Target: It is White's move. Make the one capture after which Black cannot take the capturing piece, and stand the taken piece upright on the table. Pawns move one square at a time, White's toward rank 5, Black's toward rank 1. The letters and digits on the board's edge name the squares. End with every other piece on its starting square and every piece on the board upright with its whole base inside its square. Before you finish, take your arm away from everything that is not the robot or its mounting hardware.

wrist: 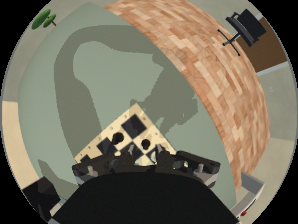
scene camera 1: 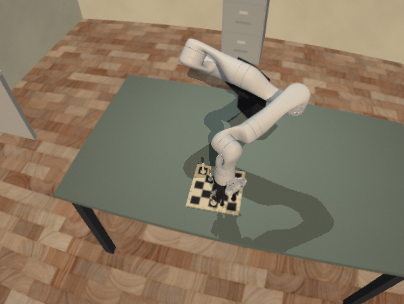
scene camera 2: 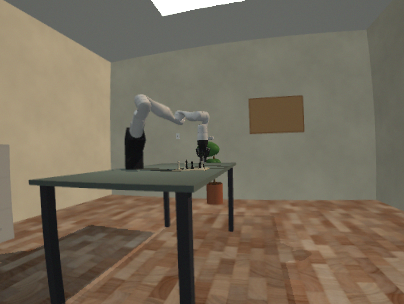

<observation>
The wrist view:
my gripper: 145, 150
chessboard: 134, 124
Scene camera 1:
chessboard: 198, 197
</observation>
